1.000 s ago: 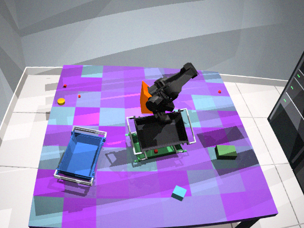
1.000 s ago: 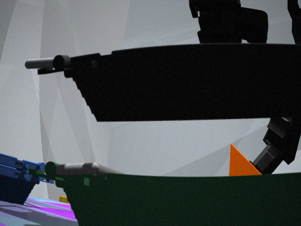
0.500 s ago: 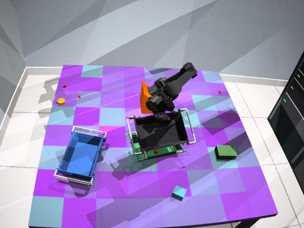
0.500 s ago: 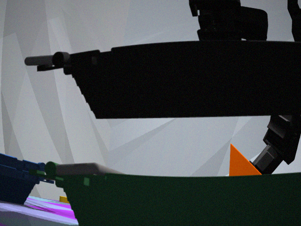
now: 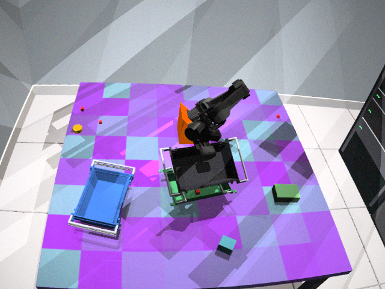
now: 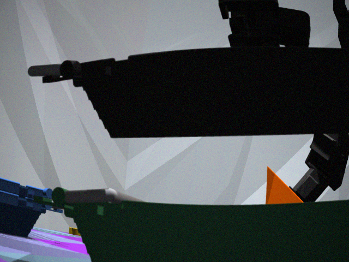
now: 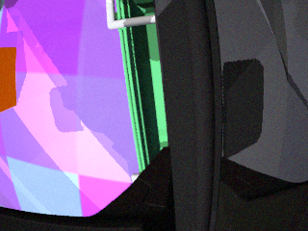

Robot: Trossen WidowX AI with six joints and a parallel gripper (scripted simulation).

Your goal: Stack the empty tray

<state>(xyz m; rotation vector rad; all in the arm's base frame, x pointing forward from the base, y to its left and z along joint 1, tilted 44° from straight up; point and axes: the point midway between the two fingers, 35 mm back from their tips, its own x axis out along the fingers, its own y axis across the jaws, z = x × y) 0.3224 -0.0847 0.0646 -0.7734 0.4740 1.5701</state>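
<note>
Now: the black tray 8 cm ahead of my gripper tip and 2 cm to the left of it. Also, from my gripper tip: yellow disc: 34 cm behind, 57 cm to the right, 17 cm below; then green block: 11 cm ahead, 43 cm to the left, 16 cm below; then blue-green block: 36 cm ahead, 9 cm to the left, 16 cm below.
</note>
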